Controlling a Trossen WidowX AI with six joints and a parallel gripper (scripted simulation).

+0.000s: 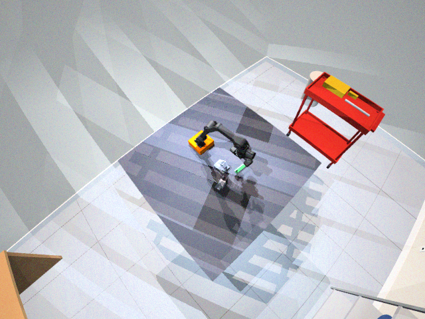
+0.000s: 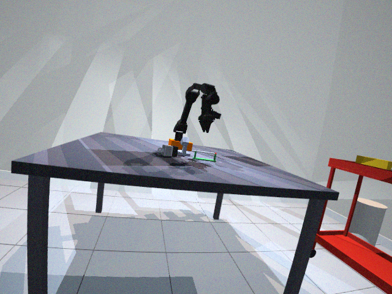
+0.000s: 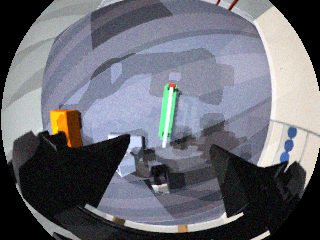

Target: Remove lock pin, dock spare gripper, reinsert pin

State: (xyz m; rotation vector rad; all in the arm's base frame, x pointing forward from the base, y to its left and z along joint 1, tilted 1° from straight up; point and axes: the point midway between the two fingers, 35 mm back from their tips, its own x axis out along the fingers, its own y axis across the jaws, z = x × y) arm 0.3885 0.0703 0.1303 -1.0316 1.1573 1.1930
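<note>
My gripper tip is now 210 mm to the left of the spare gripper, 140 mm above it and 10 mm past it. From my gripper tip the other things lie so: green cradle: 140 mm below, 20 mm to the left; mount: 110 mm below, 110 mm behind, 90 mm to the right.
</note>
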